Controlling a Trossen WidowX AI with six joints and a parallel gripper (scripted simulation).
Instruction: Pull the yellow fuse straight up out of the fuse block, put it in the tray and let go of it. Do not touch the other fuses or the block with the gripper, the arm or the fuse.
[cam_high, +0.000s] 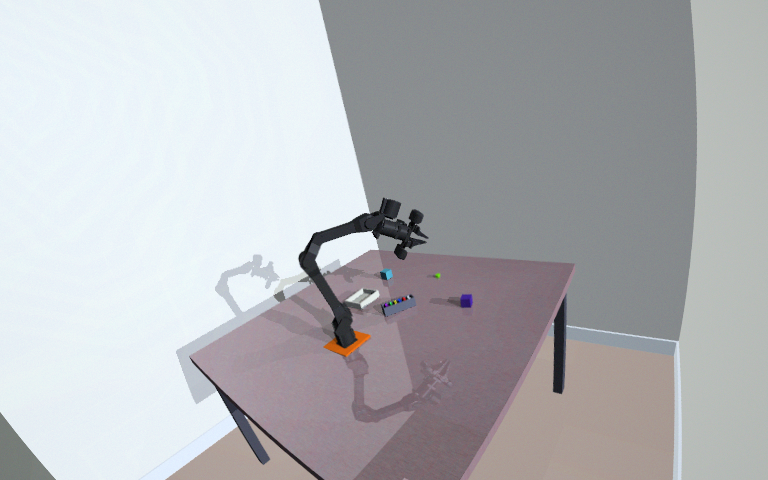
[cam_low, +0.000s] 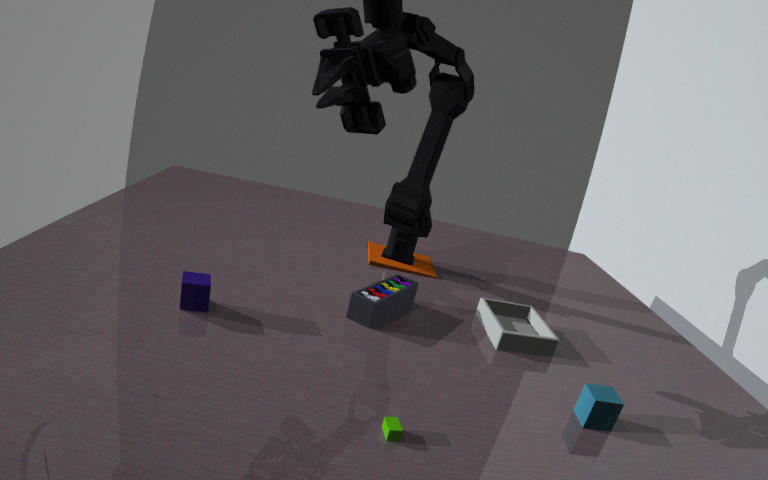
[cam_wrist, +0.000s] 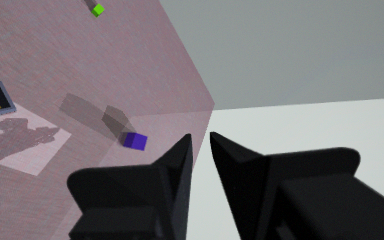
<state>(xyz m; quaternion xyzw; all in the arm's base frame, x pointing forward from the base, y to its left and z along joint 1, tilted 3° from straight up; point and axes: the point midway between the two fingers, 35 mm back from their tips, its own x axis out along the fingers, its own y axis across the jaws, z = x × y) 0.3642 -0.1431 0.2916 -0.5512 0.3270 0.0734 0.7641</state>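
Now: gripper tip 11 cm past the yellow fuse, 14 cm to the right of it and 27 cm above it. From my gripper tip the other things lie so: white fuse (5 cm behind, 12 cm to the left, 27 cm below); red fuse (7 cm behind, 13 cm to the left, 27 cm below); blue fuse (9 cm behind, 14 cm to the left, 27 cm below).
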